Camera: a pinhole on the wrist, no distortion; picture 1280 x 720 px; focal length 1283.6 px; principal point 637.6 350.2 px. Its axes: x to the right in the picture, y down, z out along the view. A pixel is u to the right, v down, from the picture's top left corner.
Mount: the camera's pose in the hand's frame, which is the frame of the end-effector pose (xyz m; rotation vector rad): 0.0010 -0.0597 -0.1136 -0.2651 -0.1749 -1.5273
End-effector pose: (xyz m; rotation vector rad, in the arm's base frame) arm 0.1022 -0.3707 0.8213 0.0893 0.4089 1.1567
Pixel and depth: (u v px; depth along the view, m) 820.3 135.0 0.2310
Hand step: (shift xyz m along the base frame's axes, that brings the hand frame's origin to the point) 0.0589 -0.0165 0.1090
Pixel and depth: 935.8 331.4 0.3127
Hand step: 0.1164 0.0257 0.1748
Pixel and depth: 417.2 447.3 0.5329
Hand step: 0.0003 0.1832 0.3727
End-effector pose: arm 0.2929 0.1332 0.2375 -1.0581 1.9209 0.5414
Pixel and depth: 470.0 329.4 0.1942
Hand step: 0.0136 0.0527 -0.0421
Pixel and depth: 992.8 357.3 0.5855
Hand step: 0.2653 0.2946 -0.2998
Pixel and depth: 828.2 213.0 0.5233
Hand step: 0.1938 0.3041 -0.2035
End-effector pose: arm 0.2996 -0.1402 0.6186 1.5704 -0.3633 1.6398
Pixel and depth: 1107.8 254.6 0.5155
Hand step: 0.3716 -0.2432 0.0447
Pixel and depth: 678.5 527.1 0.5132
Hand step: 0.2244 -0.2723 0.1831
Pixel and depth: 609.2 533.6 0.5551
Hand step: 0.2195 -0.3156 0.2105
